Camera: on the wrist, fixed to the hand. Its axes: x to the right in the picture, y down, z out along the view.
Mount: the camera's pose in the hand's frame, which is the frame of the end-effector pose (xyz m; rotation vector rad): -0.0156 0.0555 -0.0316 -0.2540 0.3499 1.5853
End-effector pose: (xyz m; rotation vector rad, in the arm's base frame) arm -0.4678 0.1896 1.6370 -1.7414 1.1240 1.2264
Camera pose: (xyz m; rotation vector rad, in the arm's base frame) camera -0.5116 0.1449 1.6572 0.7312 -2.1273 -1.4291
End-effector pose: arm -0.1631 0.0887 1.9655 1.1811 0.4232 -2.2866
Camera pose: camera -0.1025 0.0641 1.9584 1.0934 -0.1397 -0.6515
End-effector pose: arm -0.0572 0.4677 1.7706 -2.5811 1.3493 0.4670
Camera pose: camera -0.1053 0.4383 1.8044 0.8509 -2.5573 -0.2515
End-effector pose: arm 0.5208 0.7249 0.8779 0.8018 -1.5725 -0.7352
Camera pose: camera 0.5482 0.7684 0.9189 -0.5612 -1.2507 0.3723
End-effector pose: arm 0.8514 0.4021 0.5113 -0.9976 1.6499 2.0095
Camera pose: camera 0.8346 0.3602 0.5591 -0.0986 -1.4279 -1.4918
